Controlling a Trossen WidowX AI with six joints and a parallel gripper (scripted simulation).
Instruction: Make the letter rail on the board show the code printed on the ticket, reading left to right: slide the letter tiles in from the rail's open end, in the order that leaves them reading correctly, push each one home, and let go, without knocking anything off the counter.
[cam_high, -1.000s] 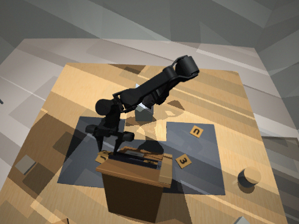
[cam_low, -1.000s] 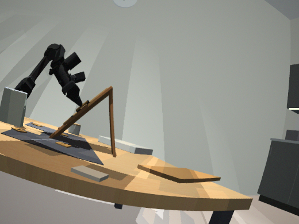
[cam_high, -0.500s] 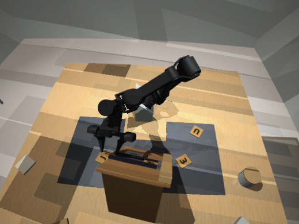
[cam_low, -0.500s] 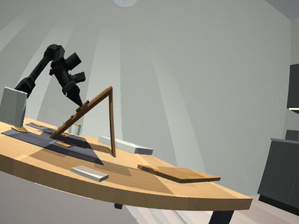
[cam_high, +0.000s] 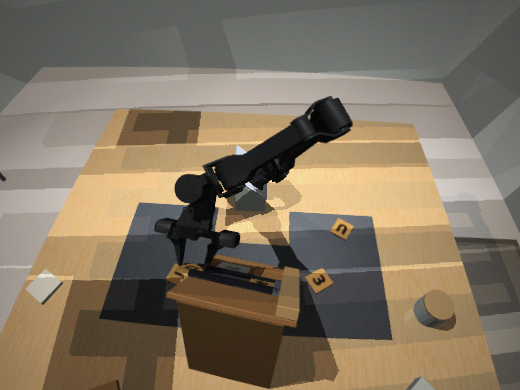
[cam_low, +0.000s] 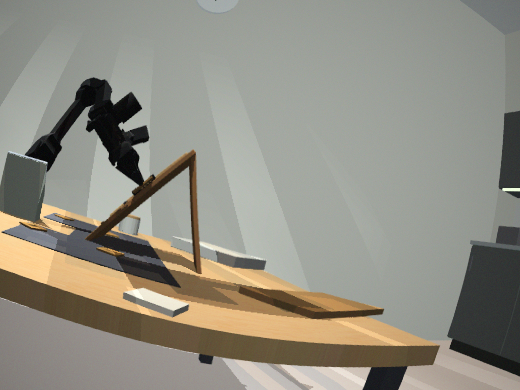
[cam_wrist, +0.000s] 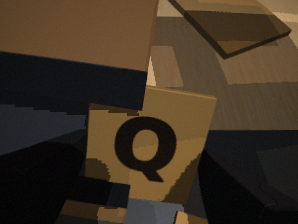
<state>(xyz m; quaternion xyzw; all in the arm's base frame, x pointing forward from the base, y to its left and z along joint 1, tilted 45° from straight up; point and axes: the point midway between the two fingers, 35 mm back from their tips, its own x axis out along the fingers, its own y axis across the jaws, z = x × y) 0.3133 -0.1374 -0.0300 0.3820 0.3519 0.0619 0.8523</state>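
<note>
My gripper tip is 3 cm short of the tile marked 4 and 16 cm to the right of it. Also, from my gripper tip: q tile (right at my gripper tip); then dark mat (13 cm behind, 12 cm to the left, 17 cm below); then white ticket (4 cm behind, 9 cm to the left, 8 cm below).
</note>
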